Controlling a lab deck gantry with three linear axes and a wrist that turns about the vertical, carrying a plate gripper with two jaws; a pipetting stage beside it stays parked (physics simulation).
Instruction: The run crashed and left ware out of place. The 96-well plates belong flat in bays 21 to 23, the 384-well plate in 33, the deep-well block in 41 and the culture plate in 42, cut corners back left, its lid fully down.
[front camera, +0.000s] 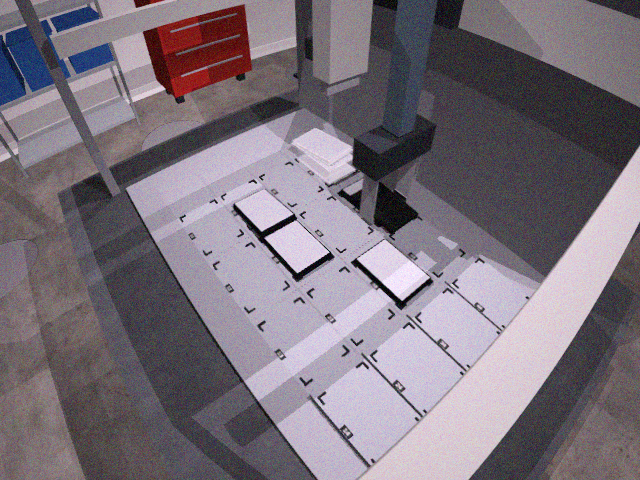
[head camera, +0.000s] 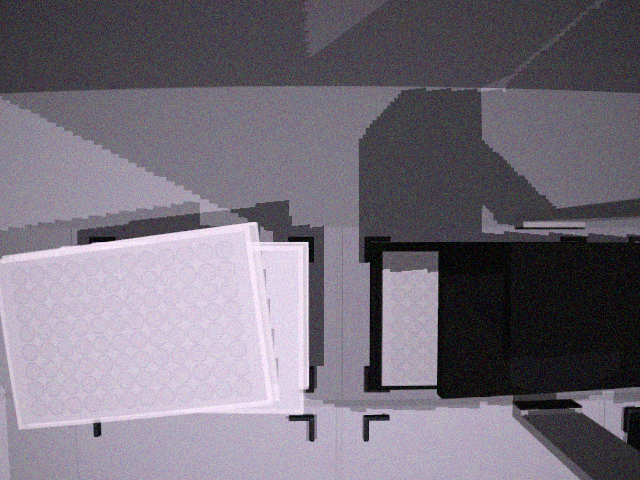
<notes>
In view: my gripper (head camera: 544, 315), a white deep-well block (head camera: 285, 264), a black culture plate lid (head camera: 513, 318) and a white 96-well plate (head camera: 178, 323).
The white deep-well block also shows in the front camera view (front camera: 344, 167). The black culture plate lid shows as well in the front camera view (front camera: 391, 212). The white 96-well plate is seen too in the front camera view (front camera: 326, 149).
</notes>
